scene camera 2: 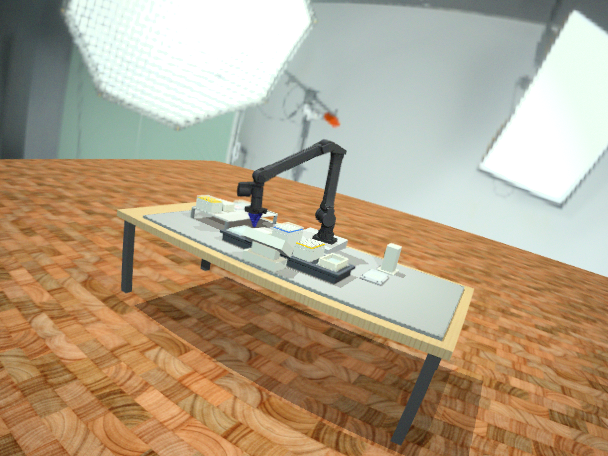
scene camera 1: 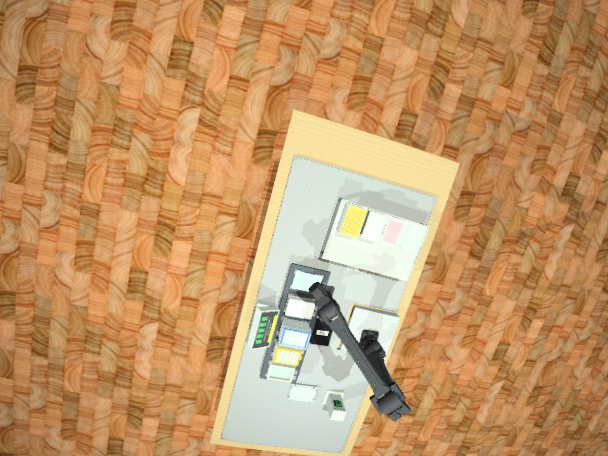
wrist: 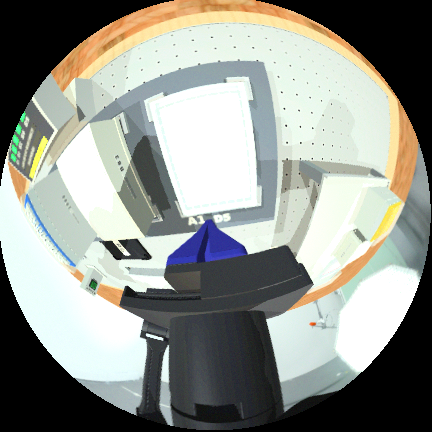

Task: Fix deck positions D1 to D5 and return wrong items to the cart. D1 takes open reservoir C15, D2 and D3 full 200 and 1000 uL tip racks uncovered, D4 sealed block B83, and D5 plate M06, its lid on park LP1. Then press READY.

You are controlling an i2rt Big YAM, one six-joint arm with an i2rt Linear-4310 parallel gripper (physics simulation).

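Places are measured from the arm's base along level axes (x ahead, y left, z up), in centimetres.
Pixels of known places: gripper, between the fingertips: (scene camera 2: pixel 254 227) (wrist: pixel 209 223); arm's base, origin of its link: (scene camera 2: pixel 324 239) (scene camera 1: pixel 368 340).
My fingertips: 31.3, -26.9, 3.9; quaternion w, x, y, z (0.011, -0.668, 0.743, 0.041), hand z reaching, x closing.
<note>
Ahead of a thing's pixels: the offset from my fingertips to its middle, as dx, dy, dz. "pt": to the spot under its first point. Level surfaces: height alone.
My gripper (wrist: pixel 209 223) (scene camera 2: pixel 255 225) is shut and empty, its blue fingertips together. In the wrist view they appear beside the "A1 D5" print of the dark deck @[dz -2.1] (wrist: pixel 268 105). A flat white plate-like piece @[+7.1, -2.0, -1.3] (wrist: pixel 205 150) (scene camera 1: pixel 306 281) lies in D5; whether it is lidded is unclear. Beside it stands a pale block @[+8.4, +10.4, +0.3] (wrist: pixel 107 170) (scene camera 1: pixel 300 308), its label hard to read. Further along stand a blue-edged tip rack @[+9.3, +22.7, +7.0] (scene camera 1: pixel 295 338) (scene camera 2: pixel 288 228), a yellow-edged tip rack @[+10.4, +35.1, +1.2] (scene camera 1: pixel 287 356) (scene camera 2: pixel 310 246) and an open reservoir @[+11.4, +47.4, -0.5] (scene camera 1: pixel 280 373) (scene camera 2: pixel 333 262). The cart shelf (scene camera 1: pixel 365 257) holds other labware.
A panel @[pt +24.0, +21.8, +5.0] (scene camera 1: pixel 263 330) with several green lights stands beside the deck. A yellow-topped rack @[-6.2, -34.9, +5.0] (scene camera 1: pixel 353 221) and a pink-topped item @[-27.7, -32.2, +0.5] (scene camera 1: pixel 393 232) stand on the shelf. A black pad @[pt -6.7, +30.1, -6.0] (scene camera 1: pixel 320 339), a clear flat piece @[-3.4, +64.1, -5.4] (scene camera 1: pixel 302 393) and a small device with a green face @[pt -21.1, +62.8, +2.4] (scene camera 1: pixel 337 404) also show.
</note>
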